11 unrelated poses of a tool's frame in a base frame.
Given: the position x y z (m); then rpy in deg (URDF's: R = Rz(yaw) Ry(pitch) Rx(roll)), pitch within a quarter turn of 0, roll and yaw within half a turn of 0.
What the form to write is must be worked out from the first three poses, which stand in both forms.
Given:
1: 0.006, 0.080, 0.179, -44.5, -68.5, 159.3
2: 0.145, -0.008, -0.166, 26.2, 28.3, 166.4
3: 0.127, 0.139, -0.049, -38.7, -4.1, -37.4
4: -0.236, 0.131, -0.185, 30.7, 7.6, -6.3
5: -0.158, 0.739, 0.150, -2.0, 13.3, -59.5
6: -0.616, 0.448, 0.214, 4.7, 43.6, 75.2
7: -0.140, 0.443, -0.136, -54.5, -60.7, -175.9
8: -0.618, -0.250, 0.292, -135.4, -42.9, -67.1
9: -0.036, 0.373, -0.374, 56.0, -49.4, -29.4
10: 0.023, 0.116, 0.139, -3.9, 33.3, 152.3
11: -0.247, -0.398, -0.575, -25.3, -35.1, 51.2
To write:
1: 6, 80, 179, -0.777, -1.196, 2.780
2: 145, -8, -166, 0.457, 0.494, 2.904
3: 127, 139, -49, -0.675, -0.072, -0.653
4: -236, 131, -185, 0.536, 0.133, -0.110
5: -158, 739, 150, -0.035, 0.232, -1.038
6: -616, 448, 214, 0.082, 0.761, 1.312
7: -140, 443, -136, -0.951, -1.059, -3.070
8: -618, -250, 292, -2.363, -0.749, -1.171
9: -36, 373, -374, 0.977, -0.862, -0.513
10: 23, 116, 139, -0.068, 0.581, 2.658
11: -247, -398, -575, -0.442, -0.613, 0.894
